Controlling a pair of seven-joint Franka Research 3 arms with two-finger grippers.
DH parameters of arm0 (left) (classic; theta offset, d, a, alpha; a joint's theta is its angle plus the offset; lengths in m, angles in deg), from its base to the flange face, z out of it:
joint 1: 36.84 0.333 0 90
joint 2: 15.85 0 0 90
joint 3: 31.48 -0.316 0.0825 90
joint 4: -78.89 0 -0.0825 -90
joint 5: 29.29 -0.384 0 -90
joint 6: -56.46 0 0.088 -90
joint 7: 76.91 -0.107 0 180
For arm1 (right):
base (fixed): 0 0 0 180
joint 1: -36.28 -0.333 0 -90
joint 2: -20.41 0 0 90
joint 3: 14.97 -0.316 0.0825 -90
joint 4: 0.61 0 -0.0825 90
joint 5: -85.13 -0.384 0 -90
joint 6: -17.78 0 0.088 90
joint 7: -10.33 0.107 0 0
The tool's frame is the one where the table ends.
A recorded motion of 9 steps. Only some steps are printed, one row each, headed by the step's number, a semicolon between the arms.
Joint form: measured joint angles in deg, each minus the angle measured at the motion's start. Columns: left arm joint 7, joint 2, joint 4, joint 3, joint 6, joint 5, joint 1; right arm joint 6, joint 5, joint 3, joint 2, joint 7, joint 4, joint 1.
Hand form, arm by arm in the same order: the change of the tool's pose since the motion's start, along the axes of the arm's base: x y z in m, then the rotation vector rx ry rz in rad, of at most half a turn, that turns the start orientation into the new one. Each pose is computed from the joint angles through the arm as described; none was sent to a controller.
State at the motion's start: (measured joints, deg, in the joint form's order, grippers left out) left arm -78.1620 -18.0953 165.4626 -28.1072 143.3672 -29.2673 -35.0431; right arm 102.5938 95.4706 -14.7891 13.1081 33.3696 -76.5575 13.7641
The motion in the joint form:
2: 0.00 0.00 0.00 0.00 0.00 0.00 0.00; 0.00 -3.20 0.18 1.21 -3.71 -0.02 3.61
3: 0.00 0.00 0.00 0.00 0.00 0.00 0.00; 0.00 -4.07 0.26 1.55 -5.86 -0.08 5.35
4: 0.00 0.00 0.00 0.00 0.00 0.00 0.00; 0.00 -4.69 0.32 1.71 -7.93 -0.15 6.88
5: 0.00 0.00 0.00 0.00 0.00 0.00 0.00; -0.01 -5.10 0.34 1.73 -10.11 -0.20 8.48
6: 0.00 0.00 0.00 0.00 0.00 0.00 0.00; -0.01 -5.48 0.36 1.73 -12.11 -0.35 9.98
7: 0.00 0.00 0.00 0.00 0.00 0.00 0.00; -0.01 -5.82 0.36 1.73 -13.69 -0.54 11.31
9: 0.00 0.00 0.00 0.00 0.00 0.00 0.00; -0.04 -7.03 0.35 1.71 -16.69 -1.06 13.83
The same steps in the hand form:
2: 0.0000 0.0000 0.0000 0.0000 0.0000 0.0000; 0.0036 -0.0328 0.0111 0.0532 0.0082 0.0050
3: 0.0000 0.0000 0.0000 0.0000 0.0000 0.0000; 0.0064 -0.0493 0.0139 0.0658 0.0119 0.0125
4: 0.0000 0.0000 0.0000 0.0000 0.0000 0.0000; 0.0093 -0.0637 0.0148 0.0736 0.0166 0.0221
5: 0.0000 0.0000 0.0000 0.0000 0.0000 0.0000; 0.0127 -0.0788 0.0145 0.0773 0.0224 0.0325
6: 0.0000 0.0000 0.0000 0.0000 0.0000 0.0000; 0.0157 -0.0929 0.0132 0.0807 0.0293 0.0414
7: 0.0000 0.0000 0.0000 0.0000 0.0000 0.0000; 0.0181 -0.1054 0.0116 0.0841 0.0358 0.0463
9: 0.0000 0.0000 0.0000 0.0000 0.0000 0.0000; 0.0219 -0.1278 0.0070 0.1005 0.0523 0.0571

